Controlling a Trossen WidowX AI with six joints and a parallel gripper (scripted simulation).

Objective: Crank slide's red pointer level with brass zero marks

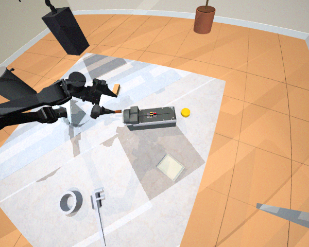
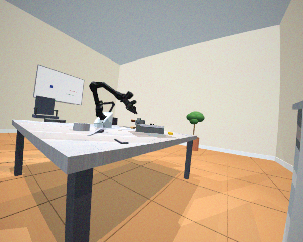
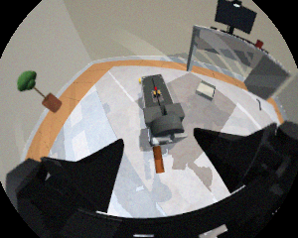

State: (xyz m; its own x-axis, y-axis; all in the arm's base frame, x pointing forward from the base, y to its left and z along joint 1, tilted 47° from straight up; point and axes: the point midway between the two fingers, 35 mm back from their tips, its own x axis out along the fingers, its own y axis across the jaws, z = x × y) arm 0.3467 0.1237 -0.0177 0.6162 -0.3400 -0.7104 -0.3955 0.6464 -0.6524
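Right now the orange-brown crank handle is 7 cm below my gripper tip, 2 cm behind it and 1 cm to the right of it. From my gripper tip the other things lie so: tan block 19 cm to the left, 18 cm behind, 15 cm below; then red pointer 17 cm ahead, 8 cm below, 5 cm to the left; then yellow disc 32 cm ahead, 16 cm below, 15 cm to the left.
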